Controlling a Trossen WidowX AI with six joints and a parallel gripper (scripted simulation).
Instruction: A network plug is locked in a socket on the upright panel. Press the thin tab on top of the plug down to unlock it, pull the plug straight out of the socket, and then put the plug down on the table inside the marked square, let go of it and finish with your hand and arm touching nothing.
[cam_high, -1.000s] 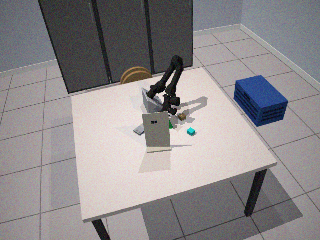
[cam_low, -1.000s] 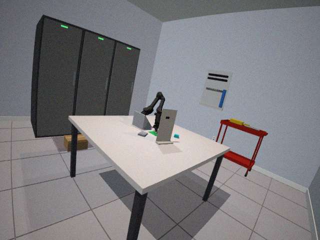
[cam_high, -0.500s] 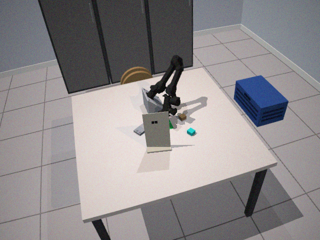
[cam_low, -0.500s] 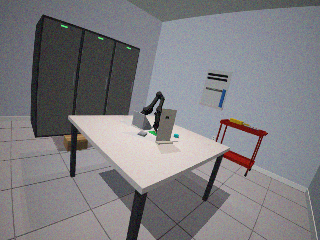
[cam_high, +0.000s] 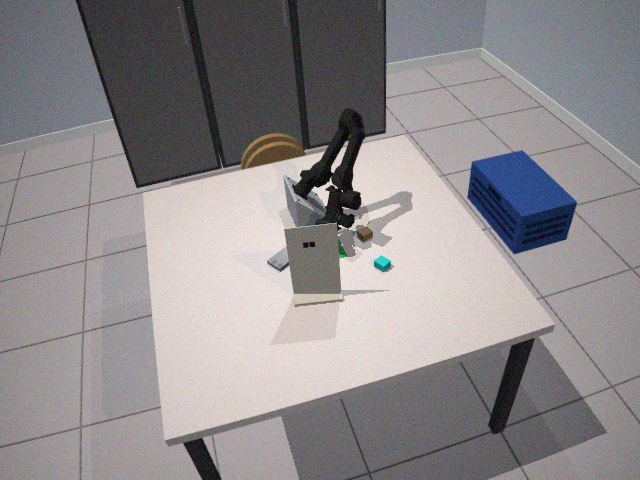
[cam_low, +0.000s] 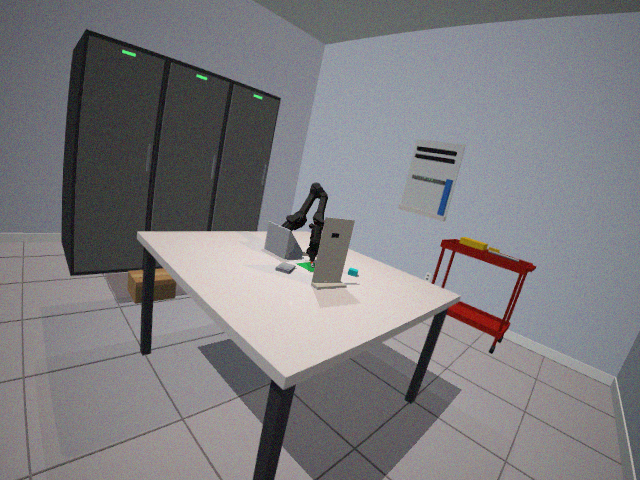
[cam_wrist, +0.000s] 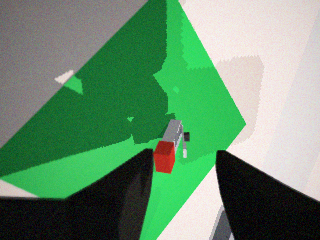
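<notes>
My gripper tip is now 1 cm above the grey network plug. From my gripper tip the other things lie so: green marked square (3 cm below); then brown cube (16 cm to the left, 3 cm behind, 1 cm below); then flat grey block (18 cm to the right, 2 cm below).
</notes>
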